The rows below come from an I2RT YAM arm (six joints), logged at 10 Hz.
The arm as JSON. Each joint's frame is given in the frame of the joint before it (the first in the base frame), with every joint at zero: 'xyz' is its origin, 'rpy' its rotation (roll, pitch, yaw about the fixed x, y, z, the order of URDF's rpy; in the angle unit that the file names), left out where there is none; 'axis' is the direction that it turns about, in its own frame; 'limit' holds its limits. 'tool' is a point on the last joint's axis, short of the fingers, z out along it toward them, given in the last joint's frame.
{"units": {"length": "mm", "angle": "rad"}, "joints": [
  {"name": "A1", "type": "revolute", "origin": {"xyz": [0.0, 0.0, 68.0]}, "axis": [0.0, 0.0, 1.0], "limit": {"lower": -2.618, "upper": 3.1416}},
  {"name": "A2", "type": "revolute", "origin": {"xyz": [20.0, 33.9, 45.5]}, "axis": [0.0, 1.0, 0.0], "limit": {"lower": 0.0, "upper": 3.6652}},
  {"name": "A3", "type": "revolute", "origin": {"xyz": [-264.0, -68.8, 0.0]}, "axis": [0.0, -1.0, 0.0], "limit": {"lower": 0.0, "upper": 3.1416}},
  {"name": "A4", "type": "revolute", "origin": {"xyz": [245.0, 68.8, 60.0]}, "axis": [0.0, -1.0, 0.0], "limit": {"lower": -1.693, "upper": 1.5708}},
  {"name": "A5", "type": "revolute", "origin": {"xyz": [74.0, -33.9, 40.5]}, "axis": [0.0, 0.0, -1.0], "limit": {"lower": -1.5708, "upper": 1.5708}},
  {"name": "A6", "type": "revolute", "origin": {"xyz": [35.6, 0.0, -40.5]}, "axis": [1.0, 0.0, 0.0], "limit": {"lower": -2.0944, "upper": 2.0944}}
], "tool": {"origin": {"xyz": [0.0, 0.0, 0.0], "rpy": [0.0, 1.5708, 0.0]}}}
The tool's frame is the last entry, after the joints.
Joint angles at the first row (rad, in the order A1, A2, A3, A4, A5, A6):
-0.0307, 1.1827, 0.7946, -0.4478, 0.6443, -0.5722
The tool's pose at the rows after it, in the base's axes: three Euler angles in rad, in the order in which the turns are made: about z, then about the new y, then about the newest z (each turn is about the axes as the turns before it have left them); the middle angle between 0 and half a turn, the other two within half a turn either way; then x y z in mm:
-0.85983 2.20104 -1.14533 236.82 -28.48 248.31
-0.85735 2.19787 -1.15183 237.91 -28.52 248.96
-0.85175 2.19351 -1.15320 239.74 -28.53 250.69
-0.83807 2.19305 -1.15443 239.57 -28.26 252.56
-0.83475 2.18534 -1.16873 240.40 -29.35 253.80
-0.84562 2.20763 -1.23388 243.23 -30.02 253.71
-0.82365 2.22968 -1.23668 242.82 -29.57 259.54
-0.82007 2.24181 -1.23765 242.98 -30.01 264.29
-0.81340 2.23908 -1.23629 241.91 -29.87 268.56
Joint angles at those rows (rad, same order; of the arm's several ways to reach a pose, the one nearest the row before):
-0.0307, 1.1735, 0.8007, -0.4510, 0.6381, -0.5737
-0.0307, 1.1765, 0.8038, -0.4464, 0.6382, -0.5844
-0.0307, 1.1812, 0.8115, -0.4418, 0.6366, -0.5936
-0.0307, 1.1766, 0.8146, -0.4418, 0.6274, -0.6074
-0.0353, 1.1765, 0.8161, -0.4311, 0.6259, -0.6334
-0.0383, 1.1964, 0.8359, -0.4585, 0.6197, -0.6780
-0.0399, 1.1935, 0.8620, -0.4985, 0.5922, -0.6887
-0.0429, 1.1950, 0.8850, -0.5291, 0.5814, -0.6888
-0.0429, 1.1874, 0.8958, -0.5415, 0.5784, -0.6948

